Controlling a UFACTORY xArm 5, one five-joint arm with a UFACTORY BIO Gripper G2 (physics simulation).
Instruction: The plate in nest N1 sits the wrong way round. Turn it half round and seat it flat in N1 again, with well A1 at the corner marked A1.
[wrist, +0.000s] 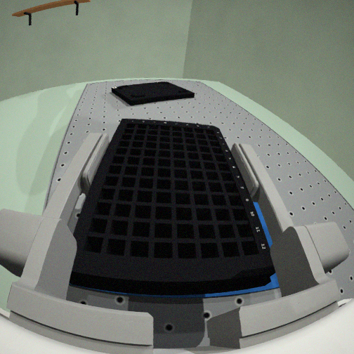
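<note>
The black plate (167, 182) fills the middle of the wrist view, wells facing up, with small numbers along its right edge, the 12 nearest to me. My gripper (171, 164) is shut on the plate, one finger at each long side. A blue piece (264, 225) shows under the plate, along its right side and near edge; most of it is hidden. No N1 label shows on it, and the corner mark A1 is not readable. I cannot tell how large the gap between plate and blue piece is.
A flat black object (152, 93) lies farther back on the grey perforated board (277, 150). Pale green surface (25, 145) borders the board. A brown shelf (50, 7) is on the wall at the upper left.
</note>
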